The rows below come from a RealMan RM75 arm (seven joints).
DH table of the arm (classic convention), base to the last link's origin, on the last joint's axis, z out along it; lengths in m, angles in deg. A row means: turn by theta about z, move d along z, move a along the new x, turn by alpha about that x. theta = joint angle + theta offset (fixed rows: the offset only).
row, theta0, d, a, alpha
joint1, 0, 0.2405, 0, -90
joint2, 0, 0, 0, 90
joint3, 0, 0.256, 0, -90
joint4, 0, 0, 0, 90
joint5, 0, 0.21, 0, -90
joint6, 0, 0, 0, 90
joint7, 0, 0.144, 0, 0
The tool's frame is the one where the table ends.
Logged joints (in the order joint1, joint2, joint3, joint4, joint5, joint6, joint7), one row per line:
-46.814 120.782 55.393 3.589 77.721 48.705 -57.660
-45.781 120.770 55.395 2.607 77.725 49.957 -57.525
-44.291 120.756 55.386 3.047 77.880 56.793 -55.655
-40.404 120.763 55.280 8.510 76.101 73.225 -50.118
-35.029 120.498 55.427 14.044 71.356 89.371 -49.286
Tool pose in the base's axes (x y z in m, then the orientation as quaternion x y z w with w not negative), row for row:
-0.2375 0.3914 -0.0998 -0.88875 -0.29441 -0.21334 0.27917
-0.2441 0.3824 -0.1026 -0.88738 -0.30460 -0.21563 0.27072
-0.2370 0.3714 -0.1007 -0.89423 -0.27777 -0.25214 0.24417
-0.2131 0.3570 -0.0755 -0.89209 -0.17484 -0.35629 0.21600
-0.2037 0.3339 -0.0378 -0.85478 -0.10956 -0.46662 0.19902
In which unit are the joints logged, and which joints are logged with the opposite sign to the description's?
The joints are logged in degrees. Opposite sign: joint2.
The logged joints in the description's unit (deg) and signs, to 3 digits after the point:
-46.814 -120.782 55.393 3.589 77.721 48.705 -57.660
-45.781 -120.770 55.395 2.607 77.725 49.957 -57.525
-44.291 -120.756 55.386 3.047 77.880 56.793 -55.655
-40.404 -120.763 55.280 8.510 76.101 73.225 -50.118
-35.029 -120.498 55.427 14.044 71.356 89.371 -49.286

